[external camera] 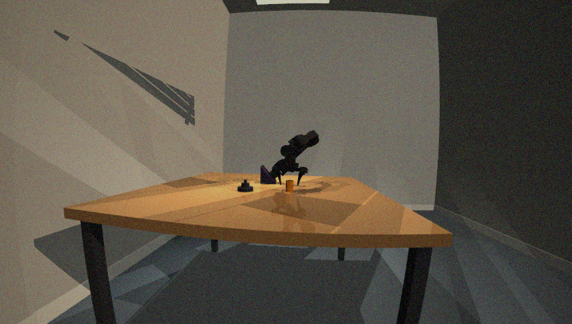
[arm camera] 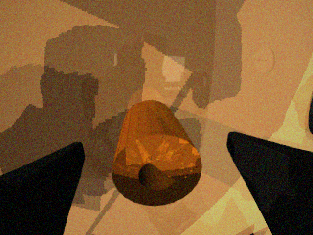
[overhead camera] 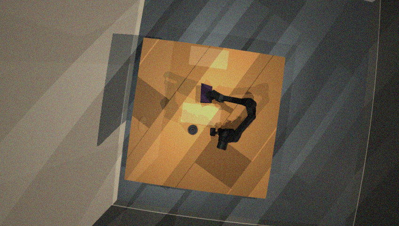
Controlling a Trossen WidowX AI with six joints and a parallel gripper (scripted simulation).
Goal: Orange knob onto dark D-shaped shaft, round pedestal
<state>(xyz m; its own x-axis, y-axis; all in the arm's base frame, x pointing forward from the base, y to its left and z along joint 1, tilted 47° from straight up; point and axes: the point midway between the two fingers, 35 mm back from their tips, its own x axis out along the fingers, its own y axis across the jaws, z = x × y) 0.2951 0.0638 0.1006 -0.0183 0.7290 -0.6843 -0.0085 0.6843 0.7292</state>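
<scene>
The orange knob is right at my gripper tip. Round my gripper tip: dark round pedestal: 10 mm ahead, 240 mm to the right.
</scene>
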